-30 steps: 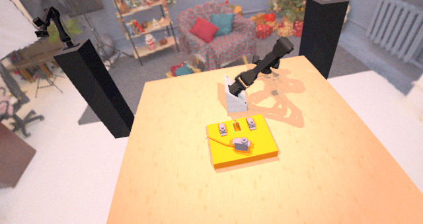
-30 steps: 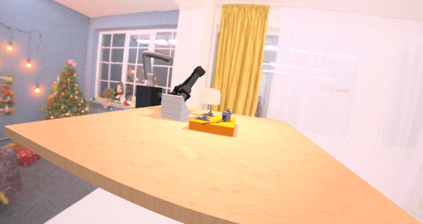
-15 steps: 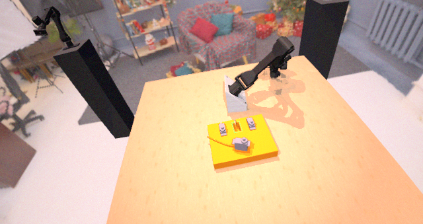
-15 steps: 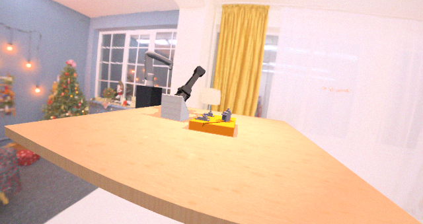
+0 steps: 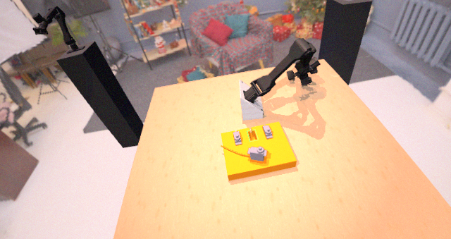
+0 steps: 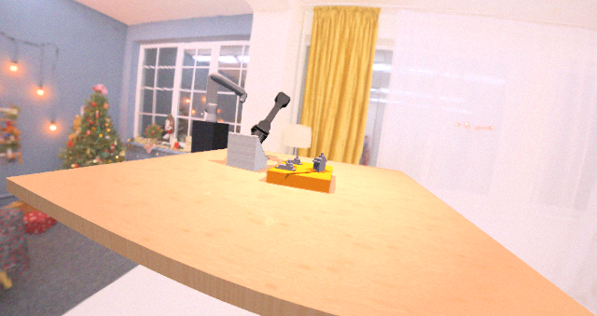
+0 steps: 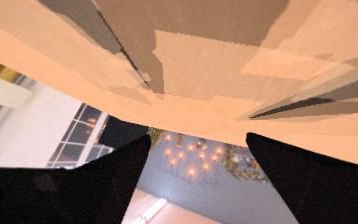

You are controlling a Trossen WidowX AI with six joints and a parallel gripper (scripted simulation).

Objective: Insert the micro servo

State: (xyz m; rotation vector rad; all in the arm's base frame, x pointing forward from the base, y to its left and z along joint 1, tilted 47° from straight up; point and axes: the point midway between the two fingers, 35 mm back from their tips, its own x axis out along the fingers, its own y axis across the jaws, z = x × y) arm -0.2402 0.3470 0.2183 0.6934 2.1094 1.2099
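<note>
Now: gripper tip 59 cm short of the orange deck and 42 cm to the left of it.
</note>
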